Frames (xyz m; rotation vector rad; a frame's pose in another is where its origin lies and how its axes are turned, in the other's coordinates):
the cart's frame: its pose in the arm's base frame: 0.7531 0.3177 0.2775 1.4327 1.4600 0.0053
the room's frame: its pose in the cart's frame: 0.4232 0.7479 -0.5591 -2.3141 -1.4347 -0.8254
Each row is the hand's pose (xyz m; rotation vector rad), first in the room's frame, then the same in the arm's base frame.
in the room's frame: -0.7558 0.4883 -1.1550 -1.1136 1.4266 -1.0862
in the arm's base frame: 0.3099 0.3641 -0.2260 -1.8592 0.7262 -1.8374
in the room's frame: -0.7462 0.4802 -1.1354 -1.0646 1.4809 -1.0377
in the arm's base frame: 0.3192 0.3780 -0.2097 -1.8107 0.8063 -1.8117
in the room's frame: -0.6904 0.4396 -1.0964 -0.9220 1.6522 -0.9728
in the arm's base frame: 0.3761 0.3962 -0.1577 -1.6399 1.0033 -1.8195
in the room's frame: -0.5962 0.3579 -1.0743 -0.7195 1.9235 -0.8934
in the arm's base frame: 0.4750 0.3826 -0.0798 -1.3707 1.2910 -1.8585
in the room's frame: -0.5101 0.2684 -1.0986 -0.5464 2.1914 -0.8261
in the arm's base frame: 0.5684 0.3242 -0.0175 -1.1100 1.5573 -1.9107
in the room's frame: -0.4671 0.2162 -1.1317 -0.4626 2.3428 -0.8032
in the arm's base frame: 0.6165 0.2731 0.0098 -0.9645 1.6951 -1.9553
